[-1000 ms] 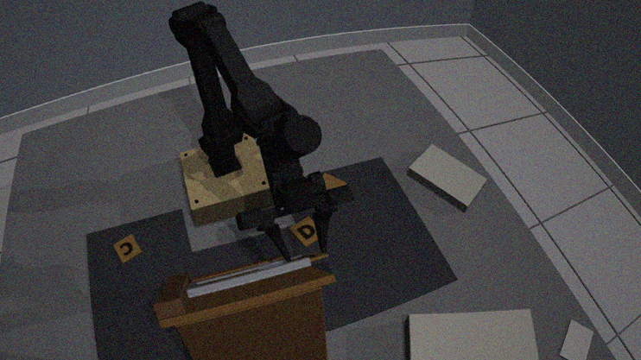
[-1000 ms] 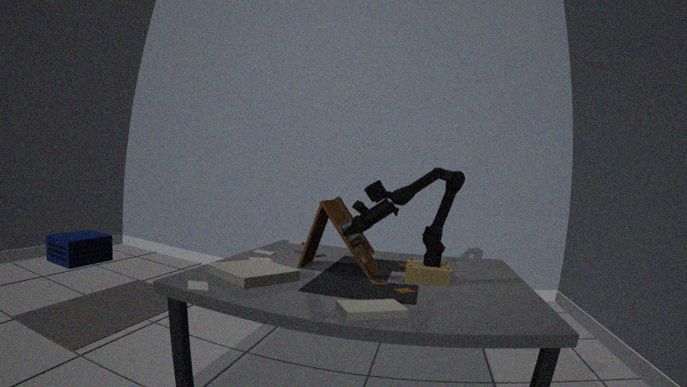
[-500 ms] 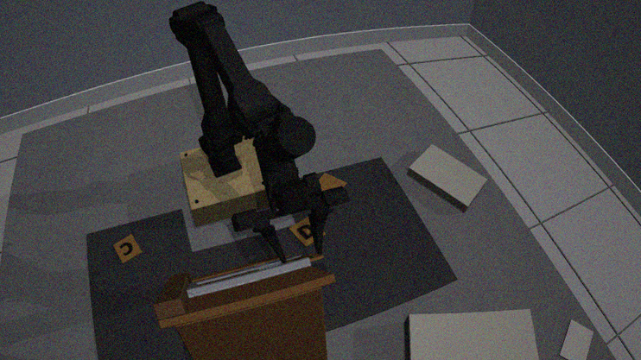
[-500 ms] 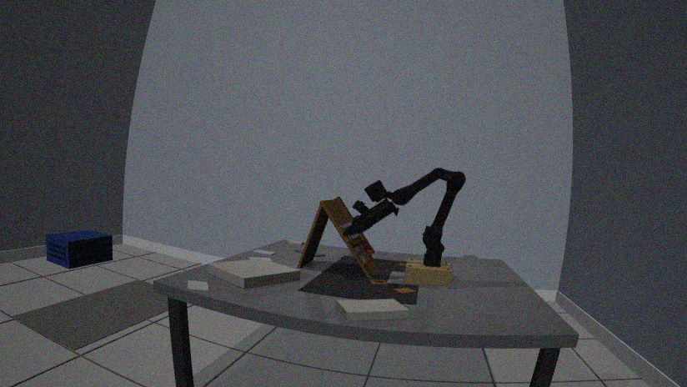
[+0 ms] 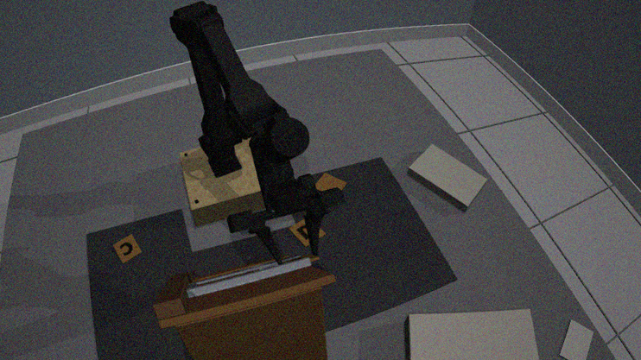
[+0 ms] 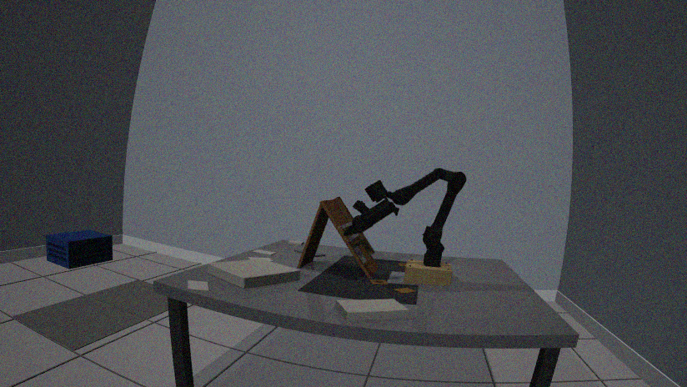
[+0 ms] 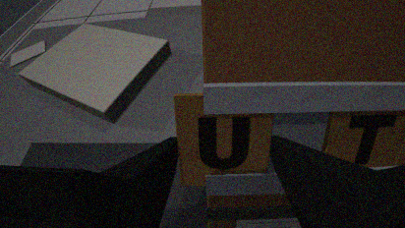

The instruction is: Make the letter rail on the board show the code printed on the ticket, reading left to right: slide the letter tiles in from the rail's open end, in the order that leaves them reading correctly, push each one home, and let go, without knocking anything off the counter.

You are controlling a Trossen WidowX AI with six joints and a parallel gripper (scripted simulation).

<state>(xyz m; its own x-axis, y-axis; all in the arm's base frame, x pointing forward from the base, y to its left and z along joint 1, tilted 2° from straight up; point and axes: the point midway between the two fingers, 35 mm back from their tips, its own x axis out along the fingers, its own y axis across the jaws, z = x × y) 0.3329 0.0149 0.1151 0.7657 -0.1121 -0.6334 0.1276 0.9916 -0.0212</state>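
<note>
The white ticket lies 6 cm behind my gripper tip, 4 cm to the right of it and 8 cm below it. The rest, counted from my gripper tip: pale slab (12 cm behind, 48 cm to the left, 15 cm below); letter tile (right at my gripper tip).
</note>
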